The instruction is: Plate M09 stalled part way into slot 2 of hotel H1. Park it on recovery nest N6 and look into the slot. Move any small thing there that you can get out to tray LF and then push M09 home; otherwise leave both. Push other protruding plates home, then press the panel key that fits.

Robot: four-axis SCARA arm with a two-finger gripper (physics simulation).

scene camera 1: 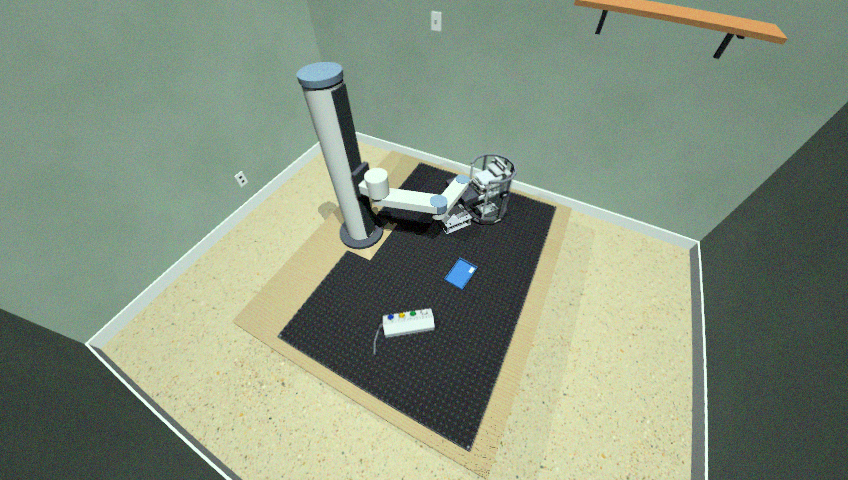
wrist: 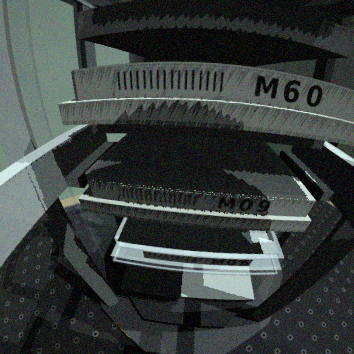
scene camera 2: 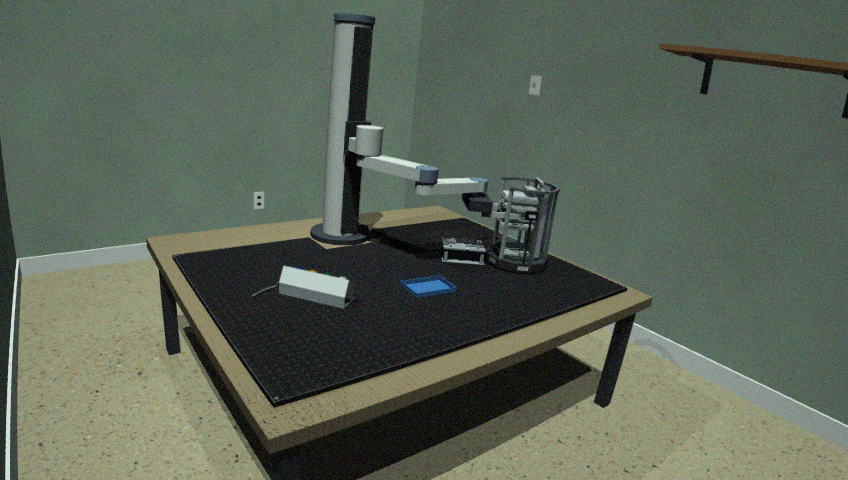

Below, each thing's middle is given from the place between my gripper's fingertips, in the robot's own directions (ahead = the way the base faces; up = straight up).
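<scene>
There is the round wire rack (scene camera 2: 520,246), which sits 20 mm to the left of my hand and 20 mm ahead of it, and is 40 mm below it.
</scene>
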